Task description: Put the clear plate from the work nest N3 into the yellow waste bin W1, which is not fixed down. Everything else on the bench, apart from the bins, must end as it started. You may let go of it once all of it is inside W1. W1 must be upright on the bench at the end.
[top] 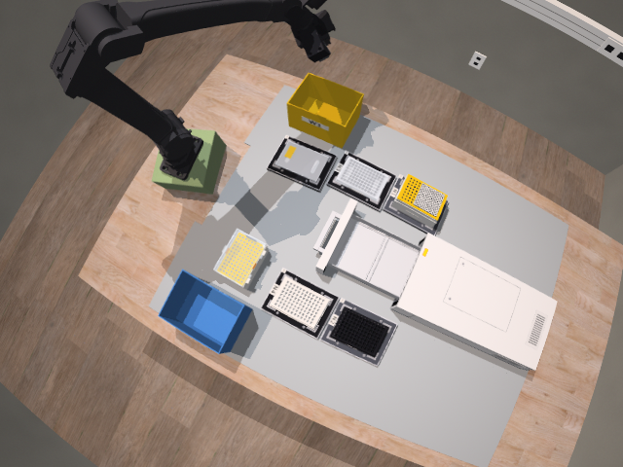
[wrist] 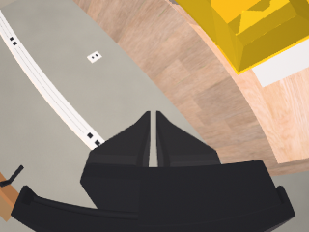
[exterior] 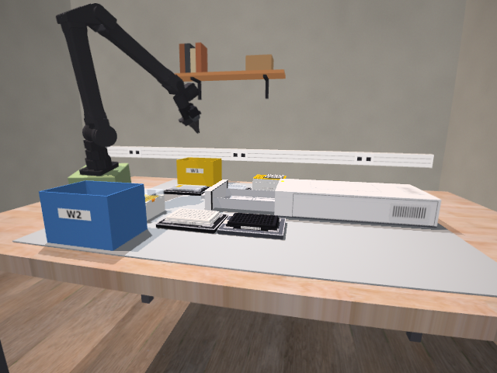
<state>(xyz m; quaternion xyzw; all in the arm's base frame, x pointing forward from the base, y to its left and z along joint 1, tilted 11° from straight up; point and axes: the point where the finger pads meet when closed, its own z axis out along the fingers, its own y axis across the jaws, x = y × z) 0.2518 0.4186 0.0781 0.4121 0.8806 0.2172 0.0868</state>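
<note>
My gripper is now 21 cm short of the clear plate, 24 cm to the left of it and 23 cm above it. The rest, counted from my hand: yellow bin W1: 4 cm ahead, 9 cm to the right, 21 cm below; black work nest N3: 21 cm ahead, 24 cm to the right, 24 cm below; label n1: 30 cm ahead, 24 cm to the right, 24 cm below.
</note>
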